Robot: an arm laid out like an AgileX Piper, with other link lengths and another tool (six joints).
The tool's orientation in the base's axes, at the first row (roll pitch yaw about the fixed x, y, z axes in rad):
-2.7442 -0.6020 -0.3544
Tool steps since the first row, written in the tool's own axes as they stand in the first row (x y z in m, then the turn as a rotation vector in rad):
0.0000 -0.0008 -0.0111 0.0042 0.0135 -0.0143
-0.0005 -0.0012 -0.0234 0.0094 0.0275 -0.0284
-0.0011 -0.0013 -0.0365 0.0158 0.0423 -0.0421
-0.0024 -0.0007 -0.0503 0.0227 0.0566 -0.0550
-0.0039 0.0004 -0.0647 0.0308 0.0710 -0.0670
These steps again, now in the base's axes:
-0.0068 -0.0013 0.0087 -0.0072 -0.0165 0.0089
-0.0149 -0.0030 0.0179 -0.0136 -0.0337 0.0181
-0.0235 -0.0051 0.0275 -0.0189 -0.0520 0.0274
-0.0332 -0.0078 0.0371 -0.0233 -0.0697 0.0366
-0.0434 -0.0110 0.0468 -0.0261 -0.0878 0.0457

